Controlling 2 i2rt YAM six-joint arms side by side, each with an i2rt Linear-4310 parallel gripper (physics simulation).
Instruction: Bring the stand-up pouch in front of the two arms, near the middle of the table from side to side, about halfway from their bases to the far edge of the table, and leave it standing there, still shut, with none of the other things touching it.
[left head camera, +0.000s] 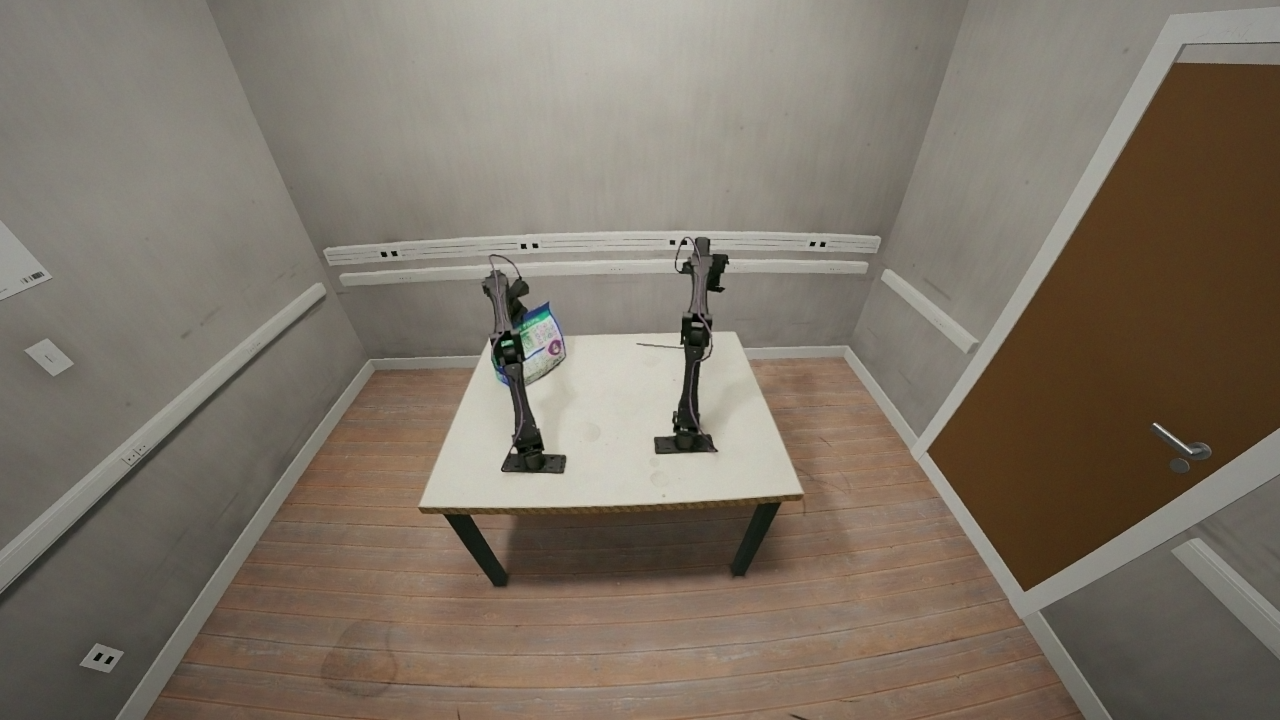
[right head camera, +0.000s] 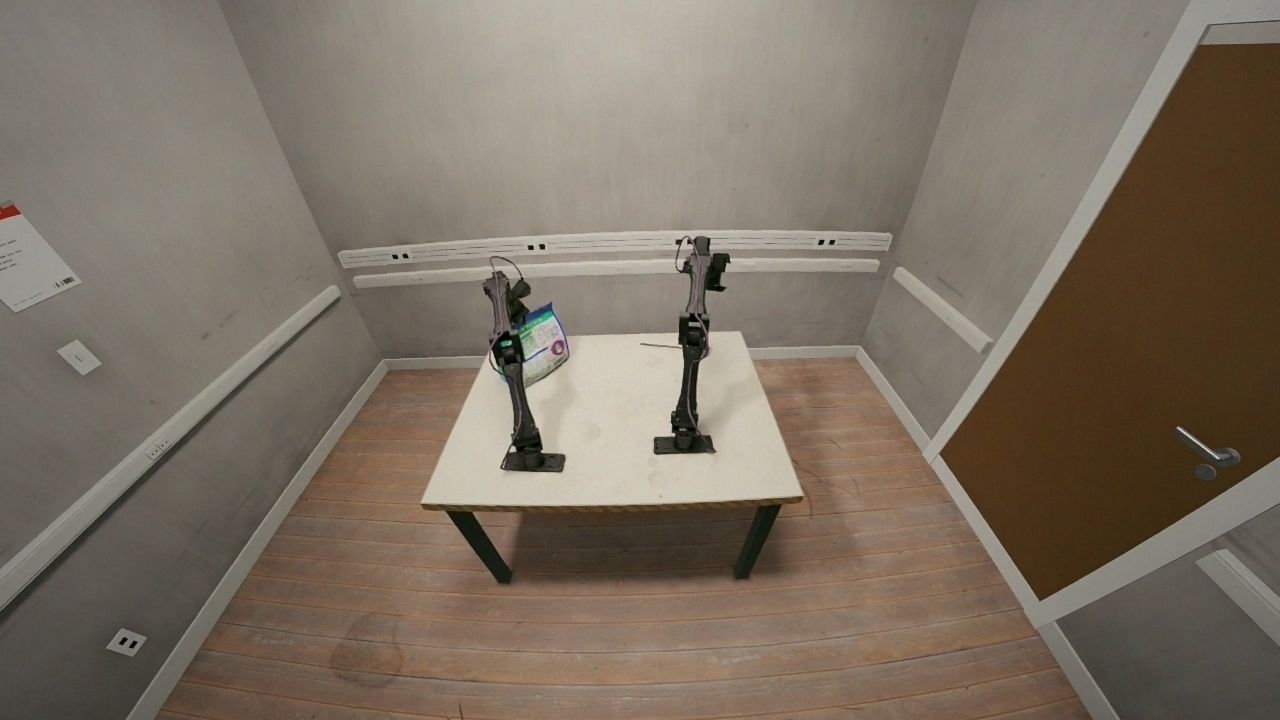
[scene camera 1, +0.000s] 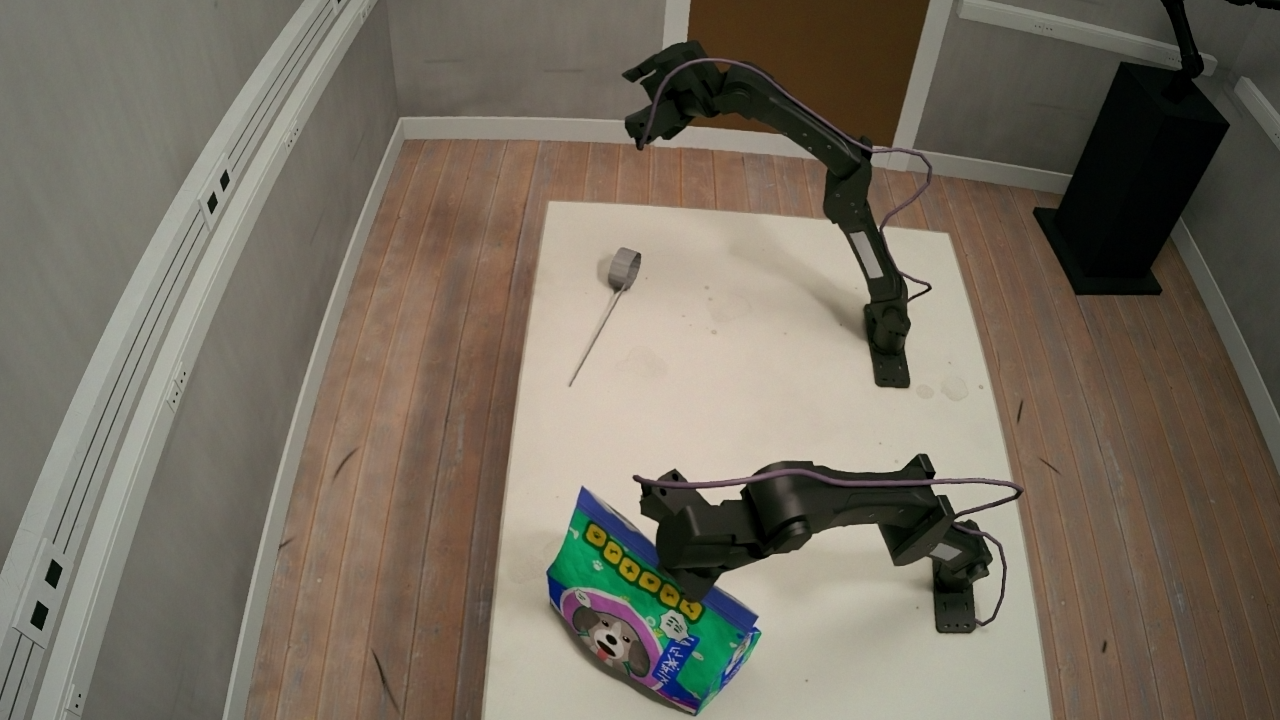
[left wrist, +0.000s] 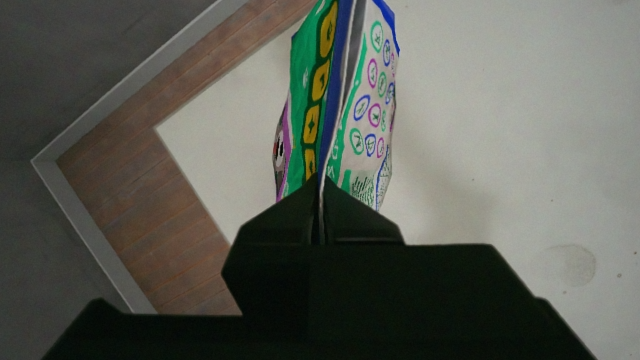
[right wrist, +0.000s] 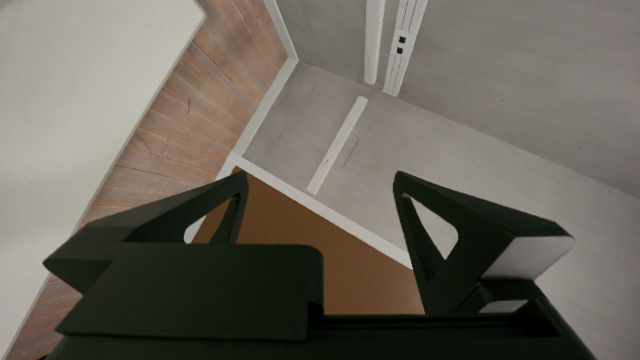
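The stand-up pouch, green, blue and white with a dog's face (left head camera: 547, 351) (right head camera: 546, 349) (scene camera 1: 617, 600) (left wrist: 307, 90), is at the far left of the table in the left head camera, tilted to one side. Whether its base touches the table is hard to tell. My left gripper (left wrist: 319, 180) is shut on the pouch's top seam, off the seam's middle; in the left wrist view the seam runs between the fingertips. The pouch's top looks shut. My right gripper (right wrist: 320, 179) (scene camera 1: 633, 100) is open and empty, raised high, well away from the pouch.
A small grey cup-like thing (scene camera 1: 624, 268) with a long thin handle lies near the far edge of the white table (left head camera: 608, 465) (scene camera 1: 716, 376), on the right arm's side. In the head cameras the right arm partly hides it. A black pedestal (scene camera 1: 1136, 179) stands beyond the table.
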